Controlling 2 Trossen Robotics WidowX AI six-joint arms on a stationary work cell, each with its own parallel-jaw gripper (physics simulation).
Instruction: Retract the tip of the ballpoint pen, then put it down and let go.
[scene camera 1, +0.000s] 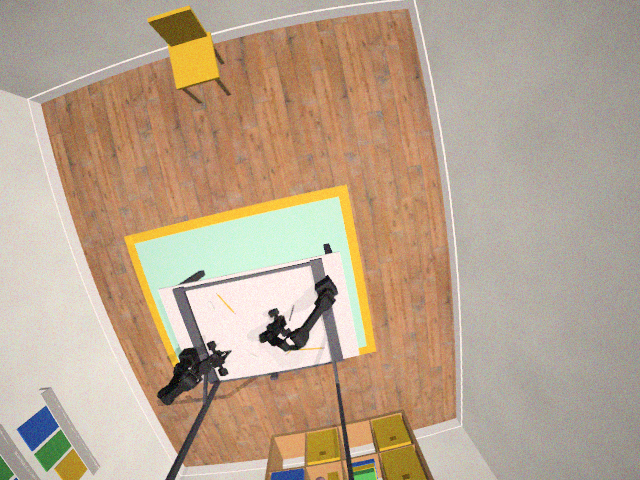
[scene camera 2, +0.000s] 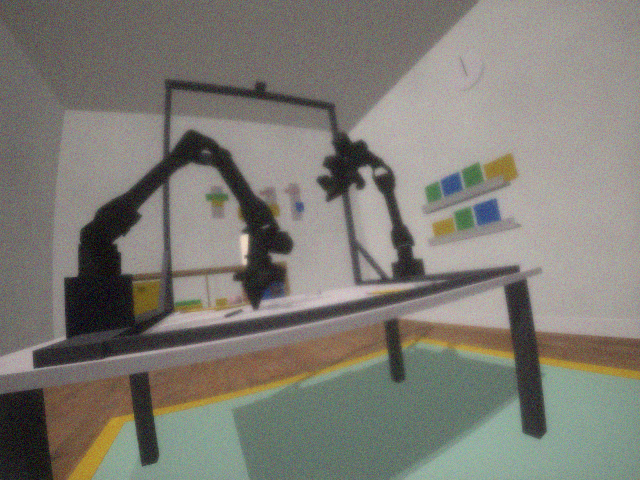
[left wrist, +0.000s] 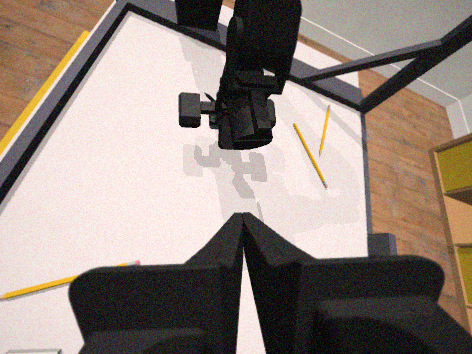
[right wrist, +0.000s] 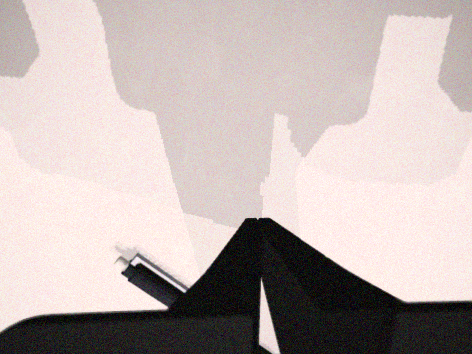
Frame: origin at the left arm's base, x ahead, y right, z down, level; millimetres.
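Seen in the pictures: left gripper, between the fingertips: (scene camera 1: 231, 350) (scene camera 2: 326, 201) (left wrist: 241, 220); right gripper, between the fingertips: (scene camera 1: 283, 316) (scene camera 2: 255, 310) (right wrist: 257, 230); left arm's base, origin of its link: (scene camera 1: 187, 361); right arm's base, origin of its link: (scene camera 1: 326, 292).
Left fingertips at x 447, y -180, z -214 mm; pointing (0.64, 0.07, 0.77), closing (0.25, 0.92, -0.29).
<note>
Offsets run from my left fingertips to a thing's top centre.
The ballpoint pen {dz +293, dx +311, dy -13 mm} (scene camera 1: 291, 312) (scene camera 2: 233, 313) (right wrist: 154, 284) is dark with a pale clip and lies on the white table. In the right wrist view its clip end, with a small pale end piece, shows at lower left; the rest is hidden behind the fingers, and its writing tip cannot be seen. My right gripper (right wrist: 257, 230) (scene camera 2: 255, 306) is shut and empty, pointing down low over the table beside the pen, its fingertips meeting. My left gripper (left wrist: 241, 220) (scene camera 1: 229, 353) is shut and empty, raised well above the table on the far side from the pen.
A yellow pencil {dz +293, dx -95, dy -155 mm} (scene camera 1: 225, 303) (left wrist: 70, 281) lies at the table's upper left in scene camera 1. Two more pencils {dz +294, dx +280, dy +237 mm} (left wrist: 310, 155) {dz +293, dx +381, dy +278 mm} (left wrist: 325, 130) lie near the edge by the shelf. A thin outlined object {dz +290, dx -195, dy -157 mm} (scene camera 1: 210, 304) lies beside the first pencil. Dark frame posts and beams border the table.
</note>
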